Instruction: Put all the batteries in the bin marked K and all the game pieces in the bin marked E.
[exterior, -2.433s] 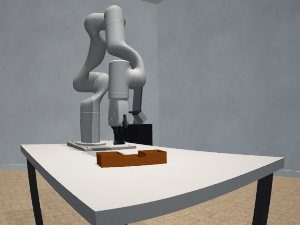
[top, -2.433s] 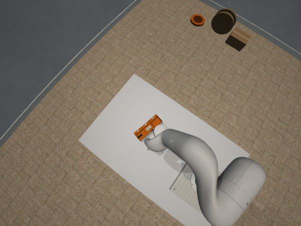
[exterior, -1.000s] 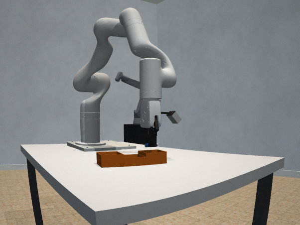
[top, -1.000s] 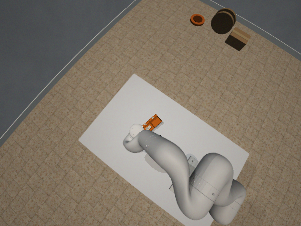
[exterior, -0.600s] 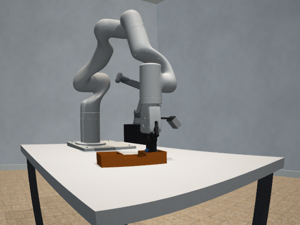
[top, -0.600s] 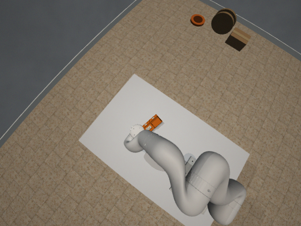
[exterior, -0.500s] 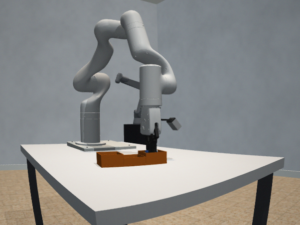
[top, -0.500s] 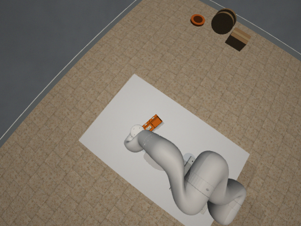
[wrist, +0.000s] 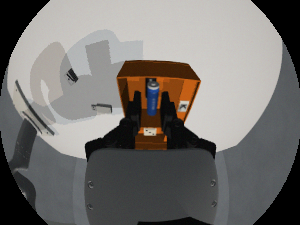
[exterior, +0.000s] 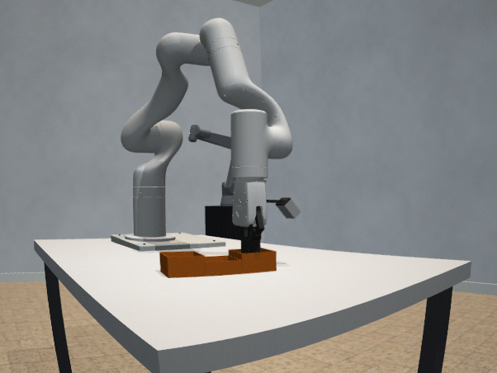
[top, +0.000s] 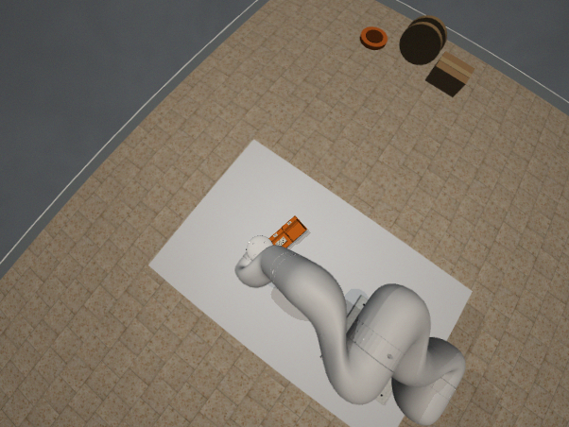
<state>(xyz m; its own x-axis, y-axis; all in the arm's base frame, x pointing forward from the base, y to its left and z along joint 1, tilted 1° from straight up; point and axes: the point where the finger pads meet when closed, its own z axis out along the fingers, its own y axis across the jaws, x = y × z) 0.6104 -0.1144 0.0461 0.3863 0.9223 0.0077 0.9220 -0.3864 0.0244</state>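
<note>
The blue battery lies 2 cm below my hand. The rest, counted from my hand: black battery 4 cm below, 1 cm to the left; bin 8 cm to the right, 3 cm below, 3 cm behind.
</note>
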